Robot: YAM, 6 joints.
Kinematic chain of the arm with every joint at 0, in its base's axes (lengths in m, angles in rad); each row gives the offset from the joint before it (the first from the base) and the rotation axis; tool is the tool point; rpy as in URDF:
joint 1: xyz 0 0 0.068 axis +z
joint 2: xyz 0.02 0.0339 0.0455 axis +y
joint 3: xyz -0.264 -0.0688 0 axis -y
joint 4: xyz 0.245 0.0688 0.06 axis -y
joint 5: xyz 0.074 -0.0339 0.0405 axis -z
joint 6: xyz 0.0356 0 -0.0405 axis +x
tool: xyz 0 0 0 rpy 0 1.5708 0
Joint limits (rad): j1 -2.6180..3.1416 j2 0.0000..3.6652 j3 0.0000..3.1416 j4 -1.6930..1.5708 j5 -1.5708..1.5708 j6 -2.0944..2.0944
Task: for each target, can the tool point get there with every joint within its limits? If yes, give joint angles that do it. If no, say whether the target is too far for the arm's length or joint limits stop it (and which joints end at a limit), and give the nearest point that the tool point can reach.
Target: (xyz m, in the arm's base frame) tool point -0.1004 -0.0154 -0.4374
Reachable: no: joint limits stop it (at a limit: joint 1, joint 2) | nearest point -0.1280 -0.0046 -0.3593 | short by 0.084 m
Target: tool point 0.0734 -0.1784 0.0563
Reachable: yes | joints -1.0623 1.8736 0.6102 -0.6970 0.6920 -1.6568
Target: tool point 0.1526 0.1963 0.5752
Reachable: yes | joints 0.7994 1.7775 2.7740 -1.3661 -0.8792 0.8196
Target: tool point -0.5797 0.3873 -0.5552
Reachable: no: too far | nearest point -0.3997 0.2670 -0.2961 | short by 0.338 m
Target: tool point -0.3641 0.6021 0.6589
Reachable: no: too far | nearest point -0.2635 0.4357 0.5038 | short by 0.249 m
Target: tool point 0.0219 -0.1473 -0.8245
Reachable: no: too far | nearest point 0.0300 -0.2020 -0.3776 | short by 0.450 m
